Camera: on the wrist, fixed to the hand. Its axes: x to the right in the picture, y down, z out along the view.
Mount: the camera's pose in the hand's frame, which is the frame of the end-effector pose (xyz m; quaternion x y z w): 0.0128 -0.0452 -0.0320 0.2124 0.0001 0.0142 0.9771
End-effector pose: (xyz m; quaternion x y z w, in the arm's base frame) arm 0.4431 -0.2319 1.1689 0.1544 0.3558 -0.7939 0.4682
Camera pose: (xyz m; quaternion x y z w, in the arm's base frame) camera 0.3951 -0.2034 1.1581 0.2554 0.1769 -0.8446 0.4359
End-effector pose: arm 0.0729 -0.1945 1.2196 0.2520 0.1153 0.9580 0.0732
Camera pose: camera 0.0496 -0.1543 1.1868 0.2633 0.3126 0.9127 0.0044
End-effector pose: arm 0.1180 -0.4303 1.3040 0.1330 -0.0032 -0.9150 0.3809
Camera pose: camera 0.0858 -0.4041 1.2652 0.2109 -0.1993 -0.8879 0.3569
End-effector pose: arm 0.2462 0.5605 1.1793 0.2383 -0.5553 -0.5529 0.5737
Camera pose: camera 0.2554 0.5257 1.1353 0.3469 -0.6633 -0.4141 0.5179
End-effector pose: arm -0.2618 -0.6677 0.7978 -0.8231 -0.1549 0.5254 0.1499
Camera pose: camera -0.2319 -0.6241 0.8187 -0.7746 -0.0281 0.5483 0.3138
